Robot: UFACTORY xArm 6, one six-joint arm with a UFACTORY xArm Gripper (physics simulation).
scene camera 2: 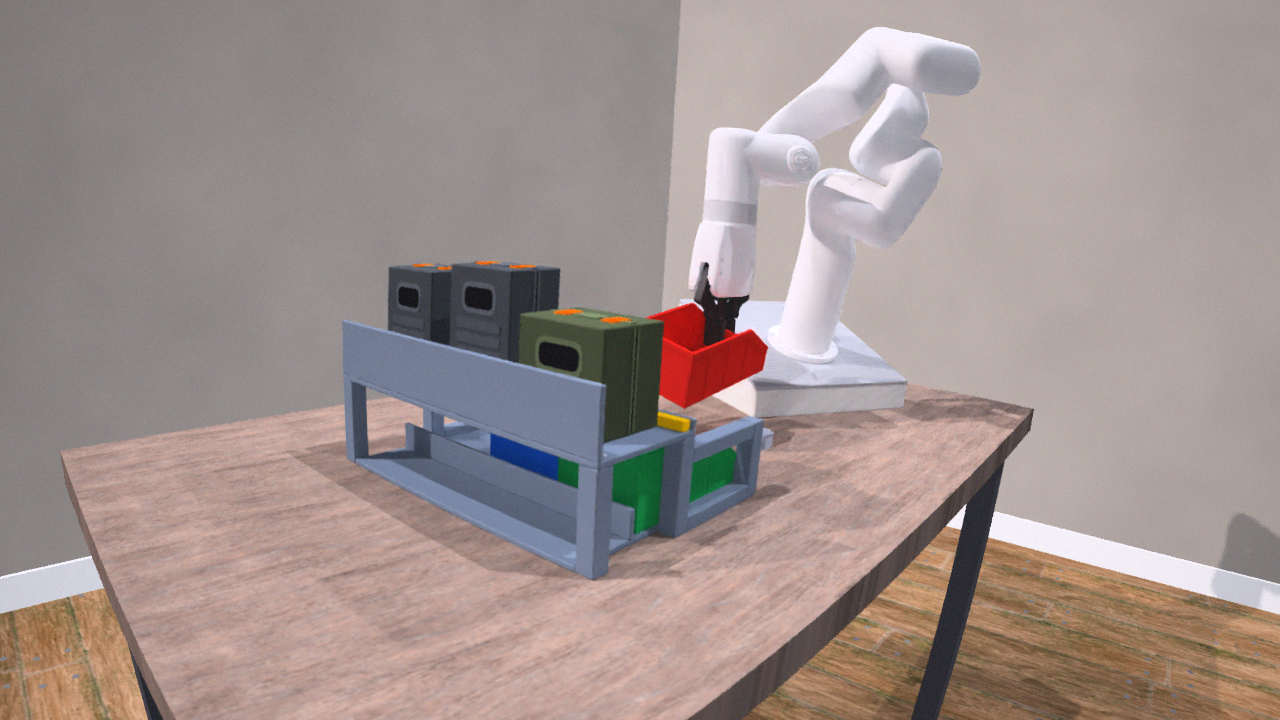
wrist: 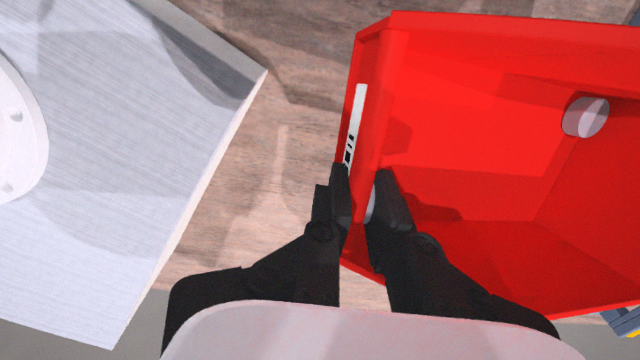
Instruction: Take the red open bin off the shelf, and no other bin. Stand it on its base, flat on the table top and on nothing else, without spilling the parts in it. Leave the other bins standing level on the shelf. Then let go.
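Pixels of known places: gripper, fingertip midpoint: (wrist: 354,188); arm's base at its link origin: (scene camera 2: 802,345).
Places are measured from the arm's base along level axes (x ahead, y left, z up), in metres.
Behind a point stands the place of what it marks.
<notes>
The red open bin (scene camera 2: 716,368) {x 0.382, y 0.040, z 0.019 m} (wrist: 465,130) {x 0.329, y 0.003, z 0.000 m} hangs in the air between the shelf (scene camera 2: 592,523) {x 0.755, y 0.144, z -0.035 m} (wrist: 620,320) {x 0.606, y -0.211, z 0.013 m} and the robot's base, its underside above the table top (scene camera 2: 358,608) {x 0.920, y 0.055, z -0.086 m} (wrist: 305,65) {x 0.230, y 0.018, z -0.086 m}. It looks roughly level. My gripper (scene camera 2: 716,334) {x 0.266, y -0.023, z 0.025 m} (wrist: 354,188) {x 0.266, y -0.023, z 0.025 m} is shut on the bin's end wall that carries a white label, one finger outside and one inside. A round pale part (wrist: 586,117) {x 0.404, y 0.014, z -0.006 m} lies inside the bin. A blue bin (scene camera 2: 523,454) {x 0.659, y -0.020, z -0.042 m} and a green bin (scene camera 2: 640,490) {x 0.665, y 0.127, z -0.037 m} are in the shelf, partly hidden by its frame.
Two dark grey cases (scene camera 2: 420,308) {x 0.702, y -0.135, z 0.096 m} (scene camera 2: 490,313) {x 0.701, y -0.029, z 0.103 m} and an olive green case (scene camera 2: 572,358) {x 0.718, y 0.088, z 0.082 m} stand on top of the shelf. A yellow piece (scene camera 2: 673,421) {x 0.638, y 0.139, z 0.024 m} is at the shelf's upper edge. The robot's pale base block (scene camera 2: 832,396) {x 0.078, y 0.093, z -0.059 m} (wrist: 150,115) {x 0.130, y -0.005, z -0.021 m} is close beside the held bin.
</notes>
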